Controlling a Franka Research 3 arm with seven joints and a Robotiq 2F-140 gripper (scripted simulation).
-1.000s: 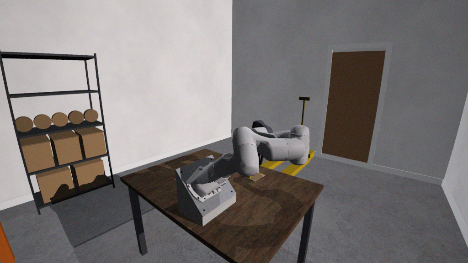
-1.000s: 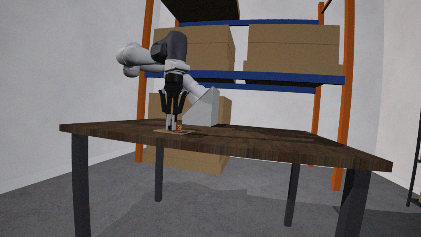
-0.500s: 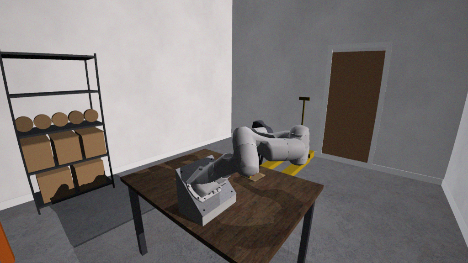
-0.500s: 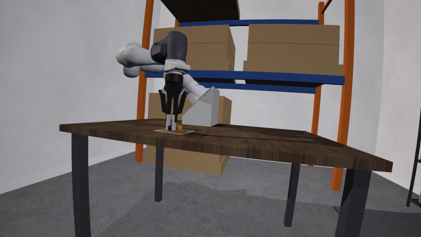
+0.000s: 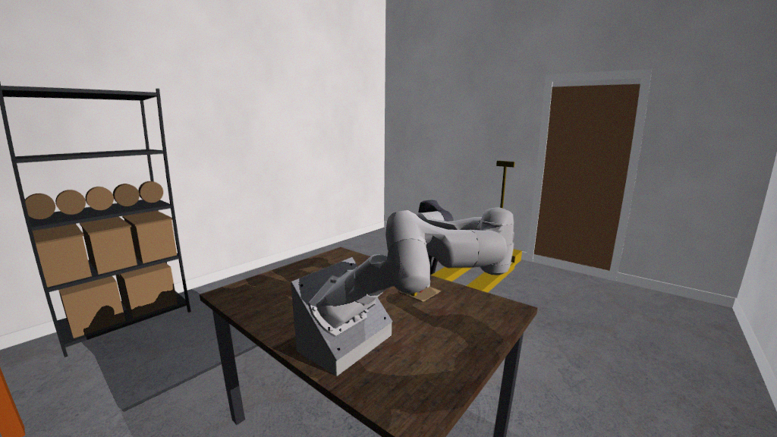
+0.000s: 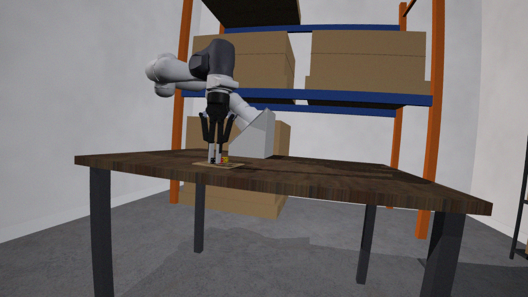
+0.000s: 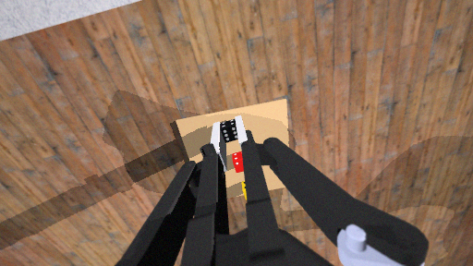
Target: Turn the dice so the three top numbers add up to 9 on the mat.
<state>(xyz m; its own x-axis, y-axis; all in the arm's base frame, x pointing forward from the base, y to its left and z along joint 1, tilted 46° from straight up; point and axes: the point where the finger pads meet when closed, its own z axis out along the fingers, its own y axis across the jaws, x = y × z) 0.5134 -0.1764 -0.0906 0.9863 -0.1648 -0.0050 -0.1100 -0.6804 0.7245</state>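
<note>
Right now the black die is 30 mm below my hand. The rest, counted from my hand: yellow die (100 mm behind, 10 mm to the left, 30 mm below); then red die (50 mm behind, 10 mm to the left, 30 mm below); then tan mat (50 mm behind, 10 mm to the left, 40 mm below).
</note>
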